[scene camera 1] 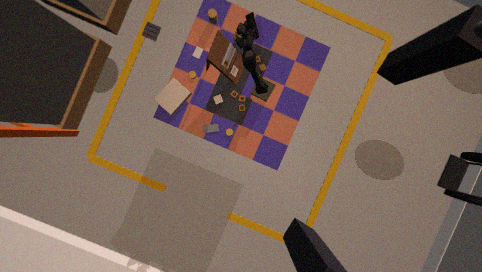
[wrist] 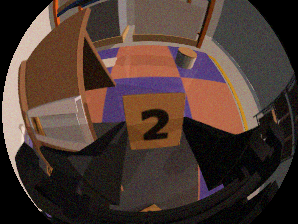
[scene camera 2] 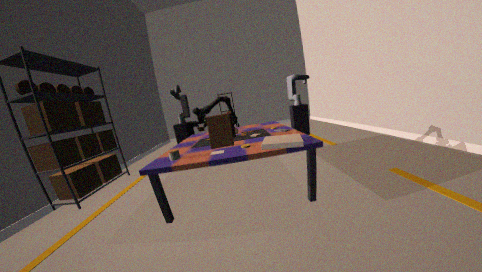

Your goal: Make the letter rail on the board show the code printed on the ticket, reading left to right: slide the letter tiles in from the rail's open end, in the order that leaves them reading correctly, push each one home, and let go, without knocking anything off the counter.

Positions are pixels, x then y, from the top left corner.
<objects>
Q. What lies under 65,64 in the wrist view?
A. A brown board.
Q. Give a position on a dark mat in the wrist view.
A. At 167,177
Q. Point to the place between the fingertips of the gripper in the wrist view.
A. At 155,123
</objects>
